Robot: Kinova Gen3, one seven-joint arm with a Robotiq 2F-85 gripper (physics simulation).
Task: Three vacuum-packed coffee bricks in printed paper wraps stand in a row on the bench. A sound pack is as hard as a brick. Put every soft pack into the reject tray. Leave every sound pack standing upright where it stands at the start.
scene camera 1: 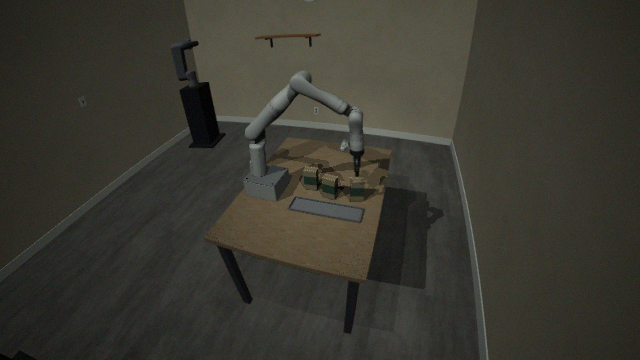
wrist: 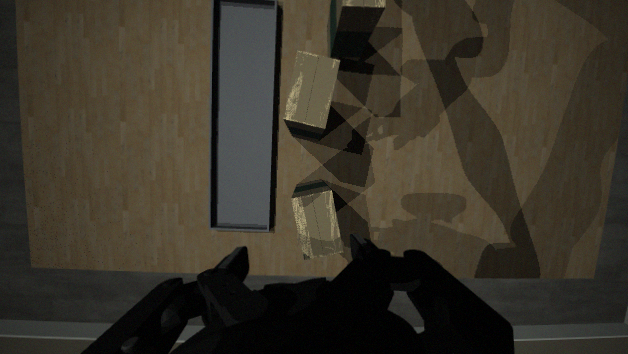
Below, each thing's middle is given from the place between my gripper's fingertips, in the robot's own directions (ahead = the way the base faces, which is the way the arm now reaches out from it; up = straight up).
The grey reject tray (scene camera 1: 302, 204) lies 17 cm behind my hand, 9 cm to the right of it and 22 cm below it.
